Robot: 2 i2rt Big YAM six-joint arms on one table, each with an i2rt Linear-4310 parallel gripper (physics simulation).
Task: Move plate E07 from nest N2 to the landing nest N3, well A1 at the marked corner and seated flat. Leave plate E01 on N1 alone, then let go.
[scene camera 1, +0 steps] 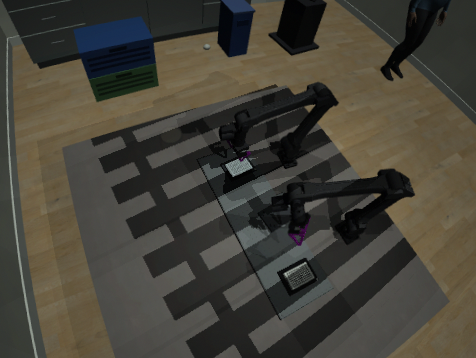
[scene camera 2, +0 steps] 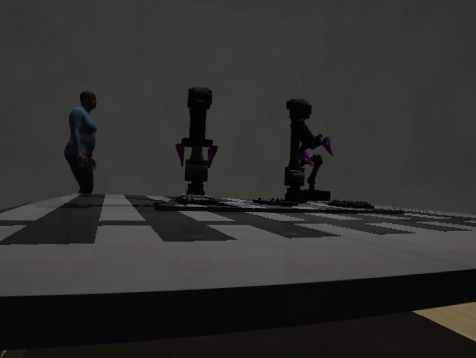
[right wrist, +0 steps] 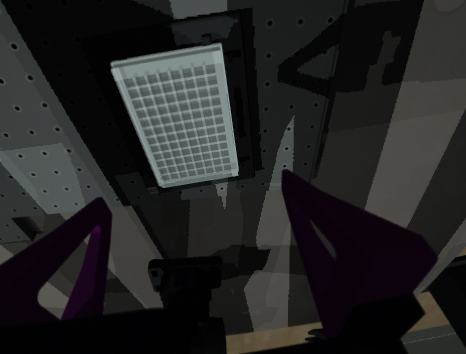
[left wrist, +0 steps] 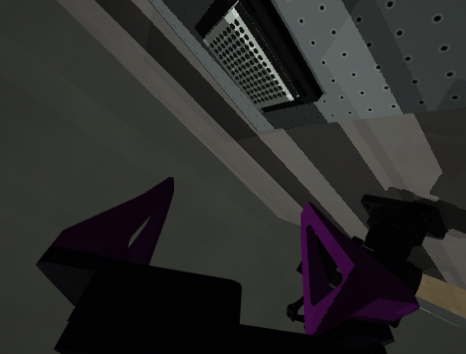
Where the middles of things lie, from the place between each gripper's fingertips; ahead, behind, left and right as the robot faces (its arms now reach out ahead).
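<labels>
Perforated rack (left wrist: 237, 41): my left hand is 4 cm short of it, 12 cm to the right of it and 17 cm above it.
For the same perforated rack, my right hand is 11 cm above it, 66 cm to the right of it and 6 cm short of it.
</labels>
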